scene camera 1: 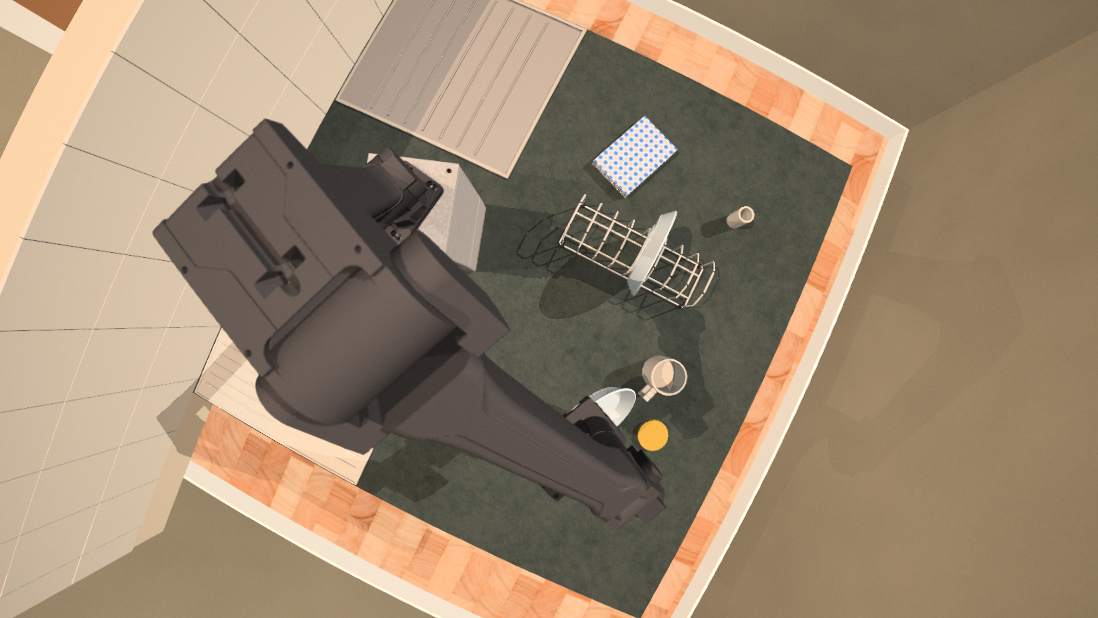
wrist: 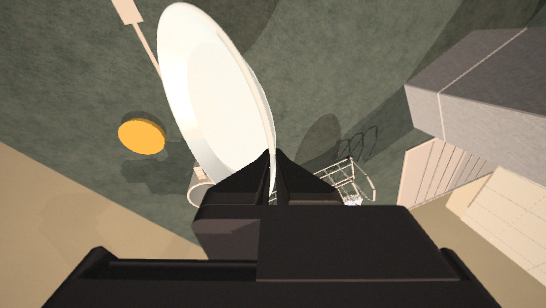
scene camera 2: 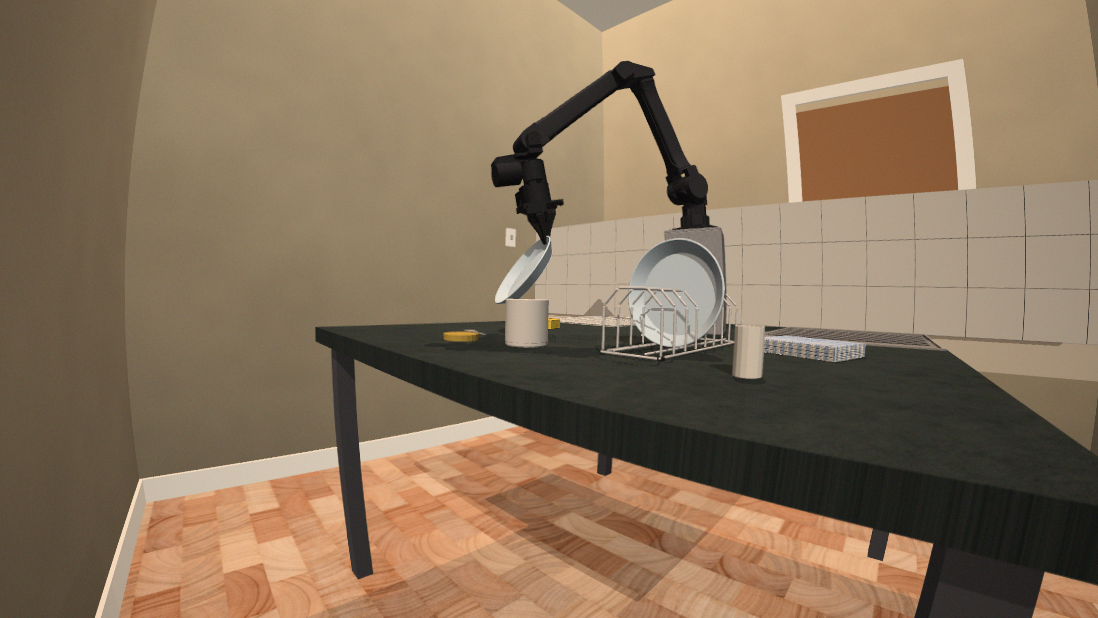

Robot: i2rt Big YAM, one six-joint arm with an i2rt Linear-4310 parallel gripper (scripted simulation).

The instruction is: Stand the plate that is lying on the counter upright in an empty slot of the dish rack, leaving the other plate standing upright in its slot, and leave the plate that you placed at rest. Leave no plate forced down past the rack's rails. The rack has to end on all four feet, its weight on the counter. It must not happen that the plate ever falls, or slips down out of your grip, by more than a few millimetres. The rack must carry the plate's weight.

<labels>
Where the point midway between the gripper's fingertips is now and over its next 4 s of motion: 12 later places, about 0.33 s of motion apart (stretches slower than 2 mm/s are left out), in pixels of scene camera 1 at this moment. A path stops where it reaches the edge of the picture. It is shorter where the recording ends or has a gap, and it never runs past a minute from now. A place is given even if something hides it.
My gripper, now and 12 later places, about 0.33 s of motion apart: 579,408; 580,412; 582,417; 584,421; 586,425; 587,429; 588,432; 588,433; 589,434; 589,434; 591,433; 593,430; 595,421
</labels>
